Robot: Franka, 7 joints.
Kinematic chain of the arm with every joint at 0, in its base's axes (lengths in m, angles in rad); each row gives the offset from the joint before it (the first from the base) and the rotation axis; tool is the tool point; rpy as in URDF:
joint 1: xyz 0 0 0.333 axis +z
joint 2: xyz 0 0 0 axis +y
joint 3: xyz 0 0 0.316 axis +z
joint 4: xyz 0.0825 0 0 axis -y
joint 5: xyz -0.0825 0 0.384 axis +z
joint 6: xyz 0 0 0 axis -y
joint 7: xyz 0.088 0 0 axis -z
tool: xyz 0 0 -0.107 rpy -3.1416 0 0
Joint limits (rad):
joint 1: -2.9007..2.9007
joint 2: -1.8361..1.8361
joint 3: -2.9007..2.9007
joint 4: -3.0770..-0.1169
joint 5: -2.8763..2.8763
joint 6: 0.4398..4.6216
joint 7: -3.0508..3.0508
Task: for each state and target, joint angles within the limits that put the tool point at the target. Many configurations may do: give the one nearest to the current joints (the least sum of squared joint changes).
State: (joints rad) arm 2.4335 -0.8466 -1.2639 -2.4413 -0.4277 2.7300 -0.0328
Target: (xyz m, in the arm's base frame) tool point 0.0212 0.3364 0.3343
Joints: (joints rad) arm 2.3987 -0.9600 -1.1691 -2.9390 -0.4471 2.6270 -0.0328
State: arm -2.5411 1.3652 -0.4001 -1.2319 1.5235 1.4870 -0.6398
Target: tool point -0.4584 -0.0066 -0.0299
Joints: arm -2.6724 1.2004 -0.6306 -1.8234 1.2862 1.2371 -0.6398
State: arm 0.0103 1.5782 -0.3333 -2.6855 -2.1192 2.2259 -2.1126
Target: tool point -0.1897 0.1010 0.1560
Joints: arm -0.4068 1.6469 0.0478 -3.0770 -2.1168 2.5249 -2.1126
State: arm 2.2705 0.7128 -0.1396 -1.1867 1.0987 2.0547 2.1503
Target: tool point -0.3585 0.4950 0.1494
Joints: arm 2.2457 0.7110 -0.1633 -1.7655 1.0010 1.8556 2.1503
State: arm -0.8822 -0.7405 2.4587 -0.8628 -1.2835 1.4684 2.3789
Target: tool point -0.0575 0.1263 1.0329
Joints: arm -0.5341 -0.3215 2.0201 -0.1169 -1.7305 0.8130 2.3789
